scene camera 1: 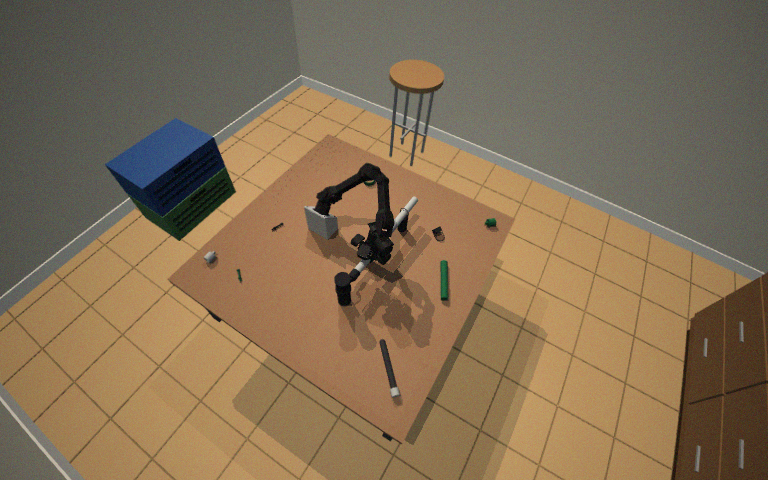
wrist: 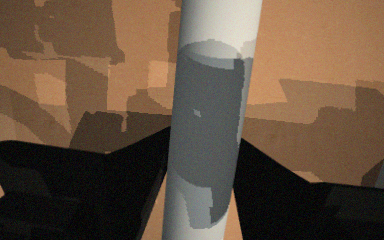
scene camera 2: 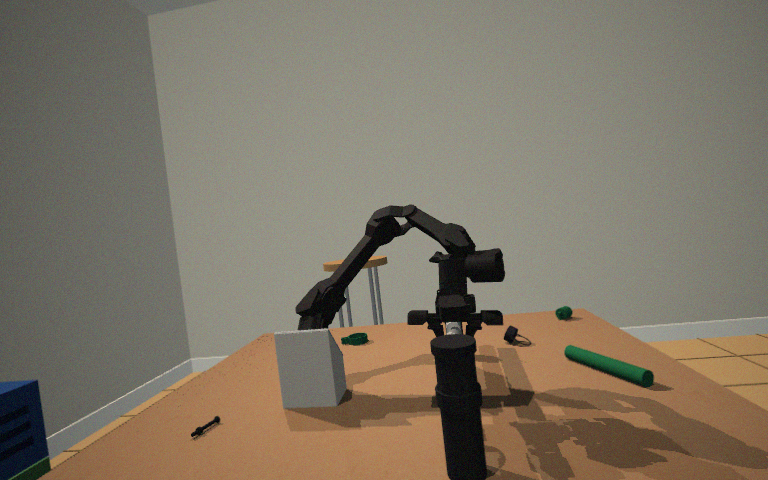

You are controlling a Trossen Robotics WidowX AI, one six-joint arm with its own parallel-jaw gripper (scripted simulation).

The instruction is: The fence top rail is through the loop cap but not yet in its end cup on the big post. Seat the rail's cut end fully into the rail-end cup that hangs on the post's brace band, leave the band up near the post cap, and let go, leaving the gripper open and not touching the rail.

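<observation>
From the wrist I can see my gripper [wrist: 202,137] and a top rail [wrist: 215,54], but the green tube is out of frame in the wrist view. That green tube [scene camera 2: 636,374] I do see from the scene camera.
</observation>
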